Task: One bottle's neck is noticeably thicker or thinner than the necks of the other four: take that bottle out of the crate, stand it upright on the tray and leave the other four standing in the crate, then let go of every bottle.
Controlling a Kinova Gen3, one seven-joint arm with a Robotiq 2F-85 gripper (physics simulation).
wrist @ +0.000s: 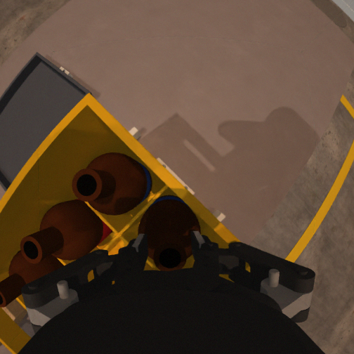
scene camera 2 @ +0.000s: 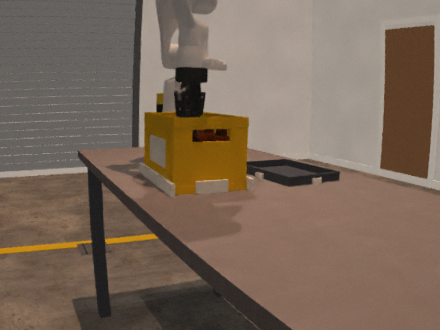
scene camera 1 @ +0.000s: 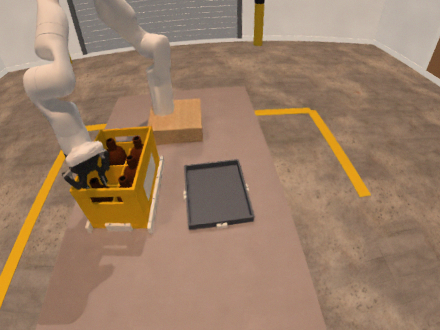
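Seen in the pictures: arm's base, origin of the base link: (scene camera 1: 164, 110).
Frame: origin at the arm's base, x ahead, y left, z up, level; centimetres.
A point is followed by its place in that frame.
The yellow crate (scene camera 1: 117, 212) @[z 0.1, x 54.2, y 0.8 cm] (scene camera 2: 210, 167) @[z -1.9, x 54.4, y -1.1 cm] (wrist: 67, 145) stands on the table with five brown bottles upright inside. My gripper (scene camera 1: 91, 179) (scene camera 2: 190, 114) (wrist: 169, 241) points down into the crate's near-left part and is open. Its fingertips stand on either side of a bottle (scene camera 1: 95, 183) @[z 8.3, x 51.1, y -4.5 cm] (wrist: 167, 220) near the neck, with nothing gripped. The other bottles are one in the near-right corner (scene camera 1: 125, 181) @[z 8.1, x 49.4, y 4.1 cm] (wrist: 120, 182), one behind it (scene camera 1: 132, 162) @[z 7.3, x 41.1, y 2.9 cm] (wrist: 72, 230), and two at the back (scene camera 1: 116, 154) @[z 4.0, x 34.3, y -6.4 cm] (scene camera 1: 137, 145) @[z 6.5, x 32.4, y 1.2 cm]. I cannot tell which neck differs. The dark tray (scene camera 1: 219, 195) @[z -7.3, x 39.0, y 27.7 cm] (scene camera 2: 295, 171) @[z -7.3, x 35.3, y 30.8 cm] (wrist: 40, 112) is empty.
The tray lies to the right of the crate in scene camera 1, with low raised rims. White strips (scene camera 1: 156, 195) @[z -5.5, x 42.3, y 8.0 cm] (scene camera 2: 212, 186) @[z -6.2, x 55.5, y -0.8 cm] run along the crate's foot. A wooden block (scene camera 1: 180, 132) @[z -2.7, x 12.4, y 9.8 cm] under the arm's base stands behind the crate. The crate's walls rise close around the fingers.
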